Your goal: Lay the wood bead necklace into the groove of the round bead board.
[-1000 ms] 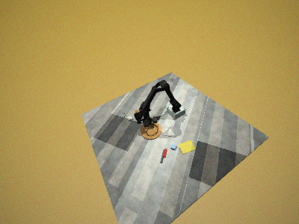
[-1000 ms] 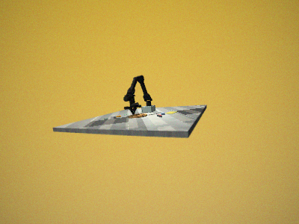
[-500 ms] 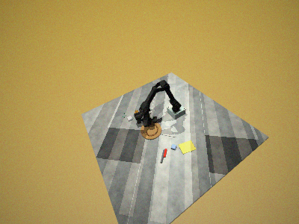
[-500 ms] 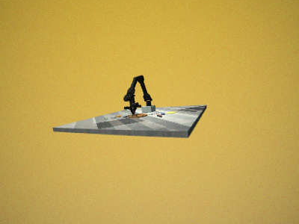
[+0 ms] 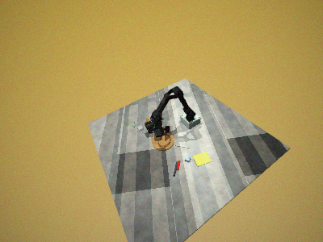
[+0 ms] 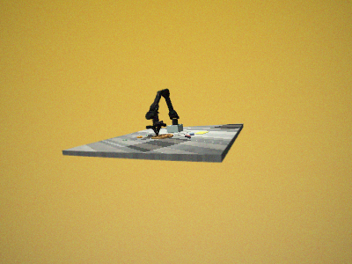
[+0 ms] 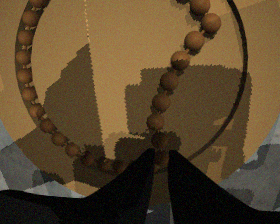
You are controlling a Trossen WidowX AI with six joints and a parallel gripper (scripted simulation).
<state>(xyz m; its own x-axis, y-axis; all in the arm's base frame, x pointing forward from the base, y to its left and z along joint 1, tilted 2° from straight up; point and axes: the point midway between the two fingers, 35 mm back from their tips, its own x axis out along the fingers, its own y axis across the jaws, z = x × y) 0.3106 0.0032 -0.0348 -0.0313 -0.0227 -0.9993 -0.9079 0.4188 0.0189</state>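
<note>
My gripper tip is 6 cm to the right of the round bead board and 1 cm above it. Round my gripper tip: thin grey stick 18 cm to the left, 13 cm behind, 1 cm below; small blue block 30 cm to the left, 11 cm behind, 1 cm below; grey piece 17 cm to the right, 14 cm ahead.
</note>
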